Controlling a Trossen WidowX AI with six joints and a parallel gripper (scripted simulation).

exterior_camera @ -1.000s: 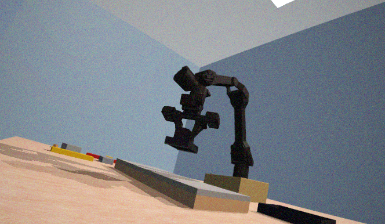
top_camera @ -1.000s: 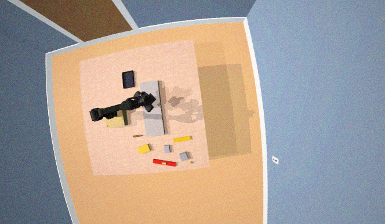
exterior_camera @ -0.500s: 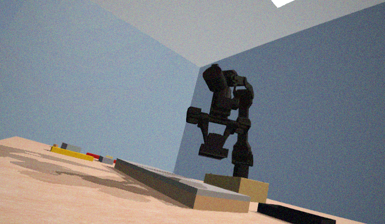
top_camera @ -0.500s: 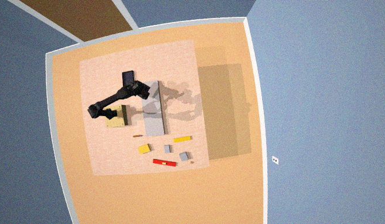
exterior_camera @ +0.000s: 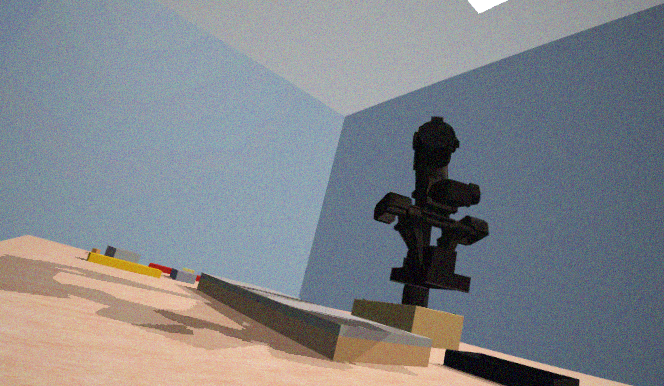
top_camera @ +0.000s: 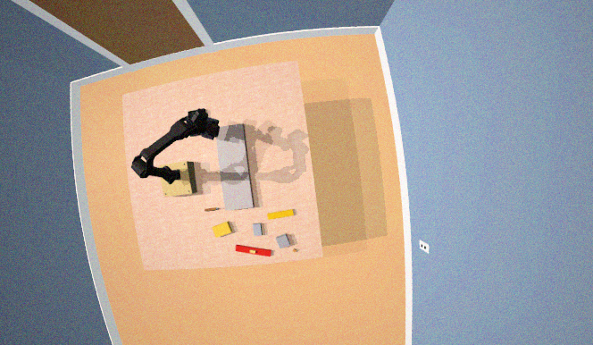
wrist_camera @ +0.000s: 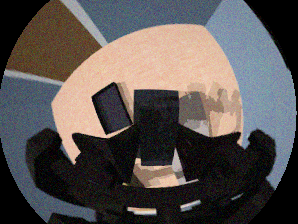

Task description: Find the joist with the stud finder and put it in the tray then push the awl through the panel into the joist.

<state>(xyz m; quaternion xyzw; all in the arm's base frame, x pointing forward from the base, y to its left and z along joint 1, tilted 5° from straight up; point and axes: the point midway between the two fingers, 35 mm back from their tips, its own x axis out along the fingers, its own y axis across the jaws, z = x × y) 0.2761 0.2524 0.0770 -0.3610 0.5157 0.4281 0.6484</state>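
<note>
My gripper tip is now 14 cm past the dark tray, 7 cm to the right of it and 13 cm above it. Also, from my gripper tip: green light 1 cm ahead, 2 cm to the left, 3 cm above; awl 7 cm behind, 50 cm to the right, 13 cm below; stud finder 2 cm above.
</note>
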